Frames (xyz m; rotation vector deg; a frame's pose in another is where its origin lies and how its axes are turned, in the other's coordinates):
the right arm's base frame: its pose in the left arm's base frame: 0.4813 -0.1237 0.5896 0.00 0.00 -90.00
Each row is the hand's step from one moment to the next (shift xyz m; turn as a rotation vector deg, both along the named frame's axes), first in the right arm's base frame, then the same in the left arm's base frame.
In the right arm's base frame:
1: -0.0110 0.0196 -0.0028 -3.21 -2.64 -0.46
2: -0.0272 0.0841 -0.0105 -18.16 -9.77 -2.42
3: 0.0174 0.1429 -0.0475 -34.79 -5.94 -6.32
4: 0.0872 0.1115 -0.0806 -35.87 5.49 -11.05
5: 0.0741 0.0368 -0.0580 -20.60 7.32 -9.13
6: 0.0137 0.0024 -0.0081 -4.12 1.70 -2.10
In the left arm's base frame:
1: 0.0196 0.0110 -0.0028 -2.64 3.21 -0.46
2: 0.0841 0.0272 -0.0105 -9.77 18.16 -2.42
3: 0.1429 -0.0174 -0.0475 -5.94 34.79 -6.32
4: 0.1115 -0.0872 -0.0806 5.49 35.87 -11.05
5: 0.0368 -0.0741 -0.0580 7.32 20.60 -9.13
6: 0.0024 -0.0137 -0.0081 1.70 4.12 -2.10

